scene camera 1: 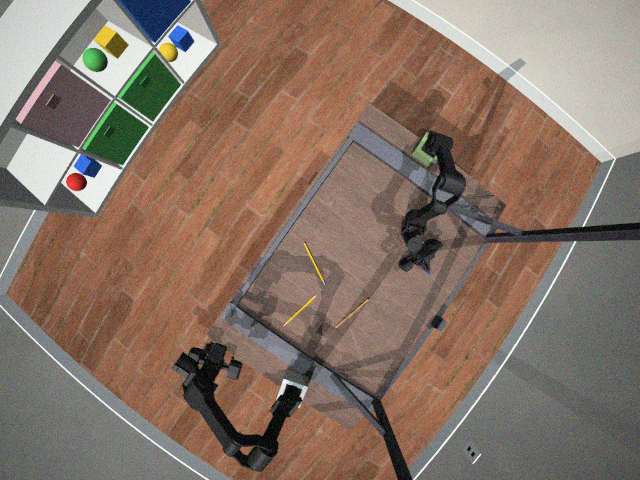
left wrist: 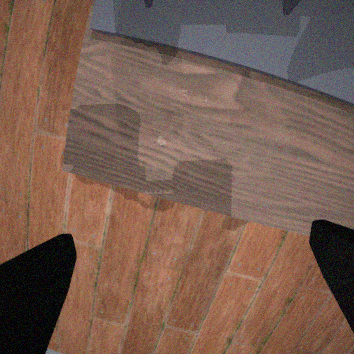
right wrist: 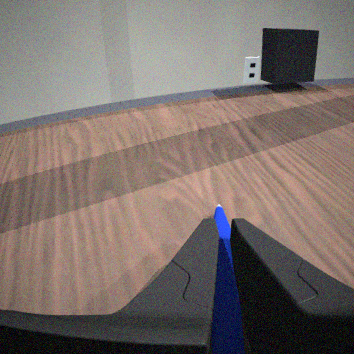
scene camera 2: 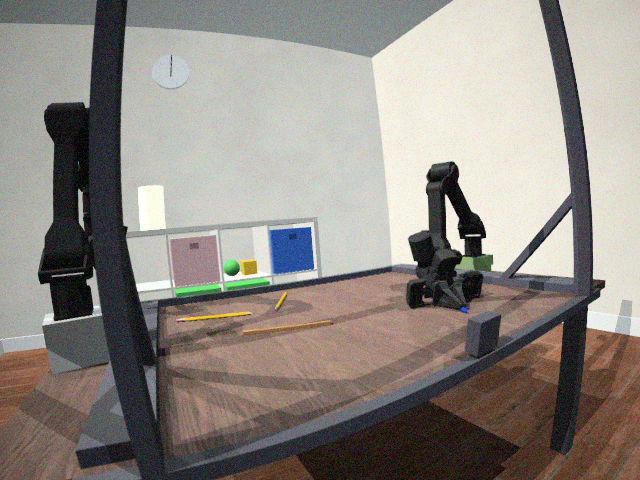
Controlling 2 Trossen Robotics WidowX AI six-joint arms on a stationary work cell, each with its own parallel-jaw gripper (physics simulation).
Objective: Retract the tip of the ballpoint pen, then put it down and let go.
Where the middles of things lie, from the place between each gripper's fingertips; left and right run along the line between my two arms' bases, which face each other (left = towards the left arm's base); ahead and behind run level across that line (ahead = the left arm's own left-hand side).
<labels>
My left hand is 52 cm past the blue ballpoint pen point(right wrist: 226, 320), 70 cm to the left of it and 12 cm above it.
The blue ballpoint pen lies 5 cm ahead of my right hand, 2 cm to the right of it and 1 cm below it.
</labels>
